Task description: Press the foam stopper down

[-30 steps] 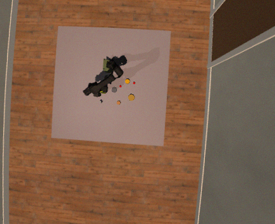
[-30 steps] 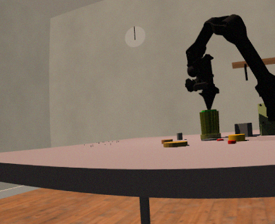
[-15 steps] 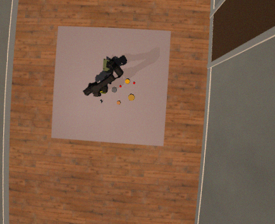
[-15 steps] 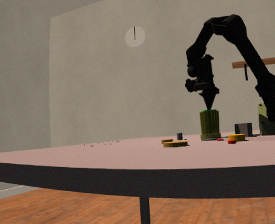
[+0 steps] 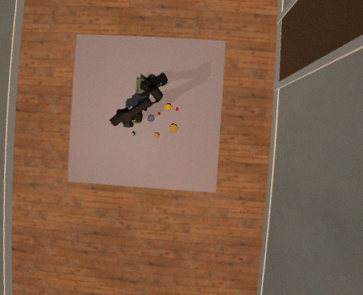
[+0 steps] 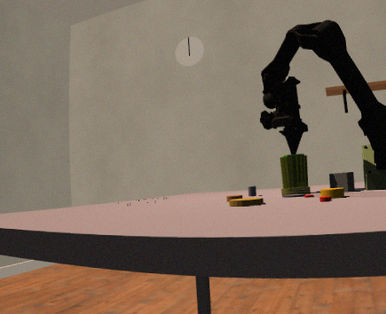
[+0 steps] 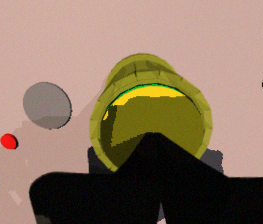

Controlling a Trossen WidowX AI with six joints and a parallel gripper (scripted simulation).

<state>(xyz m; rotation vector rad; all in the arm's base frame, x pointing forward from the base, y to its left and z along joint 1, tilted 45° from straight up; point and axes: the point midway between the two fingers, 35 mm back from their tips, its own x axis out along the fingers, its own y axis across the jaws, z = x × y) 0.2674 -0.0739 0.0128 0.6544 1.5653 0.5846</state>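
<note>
The foam stopper is 50 mm below my hand. Also, from my hand: grey block 140 mm behind, 60 mm to the left, 120 mm below; then grey disc 20 mm behind, 120 mm to the left, 150 mm below; then small grey cylinder 140 mm ahead, 10 mm to the right, 130 mm below.
</note>
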